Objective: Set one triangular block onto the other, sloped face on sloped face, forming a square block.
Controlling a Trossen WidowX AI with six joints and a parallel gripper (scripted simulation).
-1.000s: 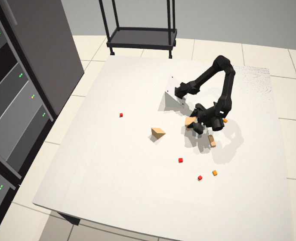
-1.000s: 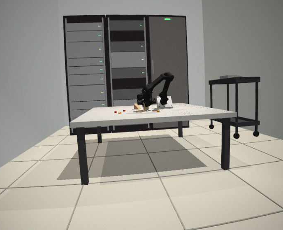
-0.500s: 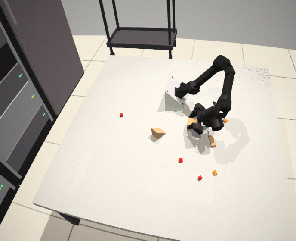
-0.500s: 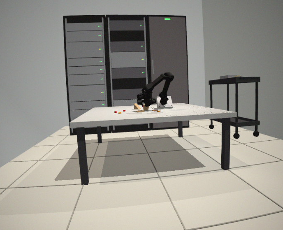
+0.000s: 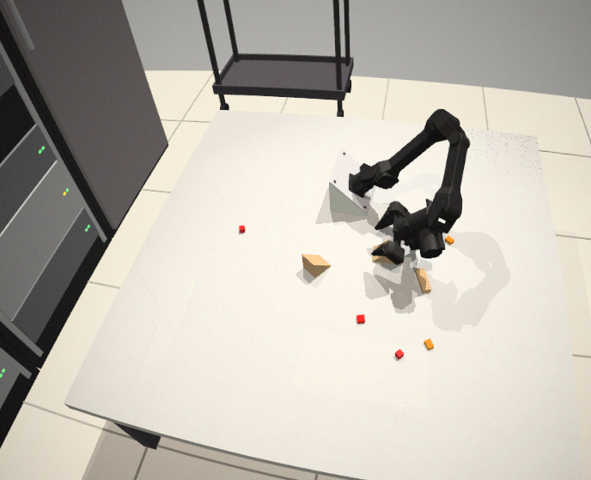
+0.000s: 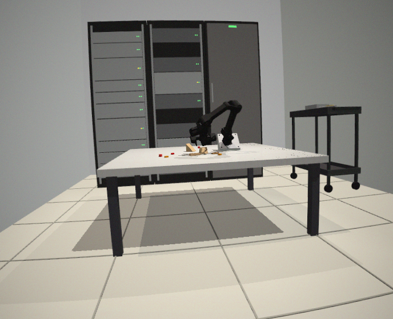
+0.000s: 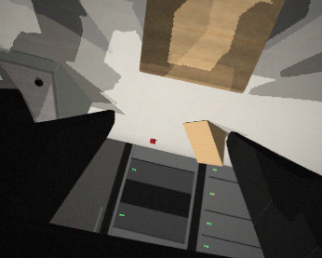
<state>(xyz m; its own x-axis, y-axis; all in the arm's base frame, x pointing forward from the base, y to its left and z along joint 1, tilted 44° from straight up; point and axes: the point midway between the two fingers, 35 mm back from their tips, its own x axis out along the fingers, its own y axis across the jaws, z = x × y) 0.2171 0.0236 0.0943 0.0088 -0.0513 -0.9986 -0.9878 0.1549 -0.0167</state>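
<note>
The triangular block lies 10 mm ahead of my gripper tip, 40 mm to the left of it and 30 mm below it. From my gripper tip the other things lie so: tan plank (100 mm ahead, 140 mm to the left, 50 mm below).
</note>
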